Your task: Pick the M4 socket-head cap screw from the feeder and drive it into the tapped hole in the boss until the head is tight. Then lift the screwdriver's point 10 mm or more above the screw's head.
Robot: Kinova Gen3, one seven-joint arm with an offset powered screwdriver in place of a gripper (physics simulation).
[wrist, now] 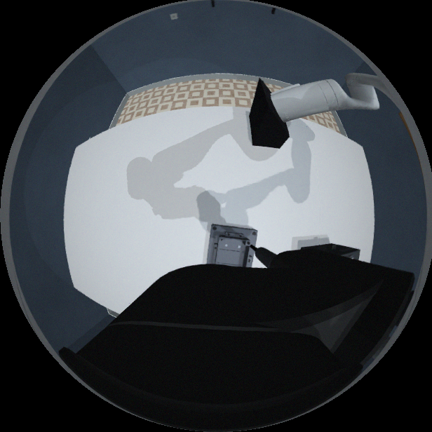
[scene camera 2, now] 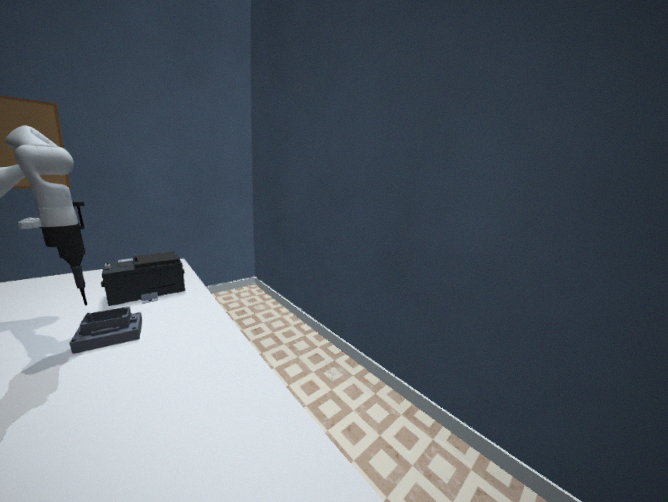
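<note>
My screwdriver (scene camera 2: 85, 303) (wrist: 251, 246) points down with its thin black bit. In the scene view the bit's point stands a little above the back left of the dark grey housing (scene camera 2: 105, 339) (wrist: 222, 231), with a gap under it. In the wrist view the point overlaps the housing's upper right inner corner. The boss and its tapped hole are too small to make out. No screw can be made out at the bit's point or in the housing. The black feeder (scene camera 2: 143, 284) (wrist: 345, 249) stands behind the housing in the scene view; the tool body partly hides it in the wrist view.
The white table (scene camera 2: 178, 421) (wrist: 100, 200) carries the housing and feeder. A small grey block (scene camera 2: 149, 296) sits at the feeder's front foot. The table's right edge runs close past the feeder. Arm shadows fall beside the housing. A brown board (scene camera 2: 32, 124) hangs on the back wall.
</note>
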